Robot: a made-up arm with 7 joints. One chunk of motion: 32 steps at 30 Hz.
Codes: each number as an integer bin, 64 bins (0 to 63) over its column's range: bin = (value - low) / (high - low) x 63, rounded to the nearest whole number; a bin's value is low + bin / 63 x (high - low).
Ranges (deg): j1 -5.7..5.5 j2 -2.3..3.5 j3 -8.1..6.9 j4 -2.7..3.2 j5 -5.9..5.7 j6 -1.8..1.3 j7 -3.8..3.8
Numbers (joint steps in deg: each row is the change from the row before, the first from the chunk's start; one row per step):
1: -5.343 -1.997 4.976 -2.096 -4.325 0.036 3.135
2: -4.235 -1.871 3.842 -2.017 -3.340 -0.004 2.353
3: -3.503 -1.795 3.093 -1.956 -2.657 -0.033 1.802
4: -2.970 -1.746 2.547 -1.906 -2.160 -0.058 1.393
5: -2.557 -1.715 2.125 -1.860 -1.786 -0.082 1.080
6: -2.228 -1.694 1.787 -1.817 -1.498 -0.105 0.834
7: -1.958 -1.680 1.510 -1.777 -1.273 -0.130 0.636
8: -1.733 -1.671 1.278 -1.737 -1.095 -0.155 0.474
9: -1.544 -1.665 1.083 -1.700 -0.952 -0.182 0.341
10: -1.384 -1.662 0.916 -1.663 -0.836 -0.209 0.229
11: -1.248 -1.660 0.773 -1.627 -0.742 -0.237 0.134
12: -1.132 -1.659 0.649 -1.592 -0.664 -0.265 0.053
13: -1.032 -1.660 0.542 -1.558 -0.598 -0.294 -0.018
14: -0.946 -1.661 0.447 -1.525 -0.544 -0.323 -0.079
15: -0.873 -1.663 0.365 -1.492 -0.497 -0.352 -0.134
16: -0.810 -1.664 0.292 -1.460 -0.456 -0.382 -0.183
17: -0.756 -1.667 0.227 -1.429 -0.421 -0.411 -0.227
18: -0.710 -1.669 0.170 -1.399 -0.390 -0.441 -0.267
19: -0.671 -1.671 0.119 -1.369 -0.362 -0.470 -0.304
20: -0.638 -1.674 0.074 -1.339 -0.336 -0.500 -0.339
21: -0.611 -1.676 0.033 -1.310 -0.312 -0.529 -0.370
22: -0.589 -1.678 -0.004 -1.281 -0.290 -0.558 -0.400
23: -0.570 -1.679 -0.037 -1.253 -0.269 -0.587 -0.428
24: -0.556 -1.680 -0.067 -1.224 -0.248 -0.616 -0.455
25: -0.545 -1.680 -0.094 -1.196 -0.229 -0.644 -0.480
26: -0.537 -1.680 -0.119 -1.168 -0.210 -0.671 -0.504
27: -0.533 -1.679 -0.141 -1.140 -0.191 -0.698 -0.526
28: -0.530 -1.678 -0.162 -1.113 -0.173 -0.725 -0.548
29: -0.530 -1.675 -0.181 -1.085 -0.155 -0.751 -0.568
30: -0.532 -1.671 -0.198 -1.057 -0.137 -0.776 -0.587
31: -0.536 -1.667 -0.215 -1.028 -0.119 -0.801 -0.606
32: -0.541 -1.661 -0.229 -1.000 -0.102 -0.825 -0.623
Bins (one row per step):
1: 2 3 55 6 9 37 57
2: 8 5 50 7 14 36 51
3: 12 5 47 8 18 36 46
4: 15 6 45 8 20 35 43
5: 18 6 43 9 22 35 40
6: 20 7 42 9 24 34 38
7: 21 7 40 10 25 34 37
8: 22 7 39 10 26 33 35
9: 23 7 39 11 27 33 34
10: 24 7 38 11 28 32 33
11: 25 7 37 11 28 32 33
12: 26 7 37 12 28 31 32
13: 26 7 36 12 29 31 31
14: 27 7 36 13 29 30 31
15: 27 7 36 13 29 29 30
16: 28 7 35 13 30 29 30
17: 28 7 35 14 30 28 30
18: 28 7 35 14 30 28 29
19: 28 7 35 14 30 27 29
20: 28 7 34 15 30 26 29
21: 29 7 34 15 30 26 28
22: 29 7 34 15 30 25 28
23: 29 7 34 15 31 25 28
24: 29 7 34 16 31 24 28
25: 29 7 34 16 31 23 28
26: 29 7 34 16 31 23 27
27: 29 7 33 17 31 22 27
28: 29 7 33 17 31 22 27
29: 29 7 33 17 31 21 27
30: 29 7 33 18 31 21 27
31: 29 7 33 18 31 20 26
32: 29 7 33 18 31 20 26

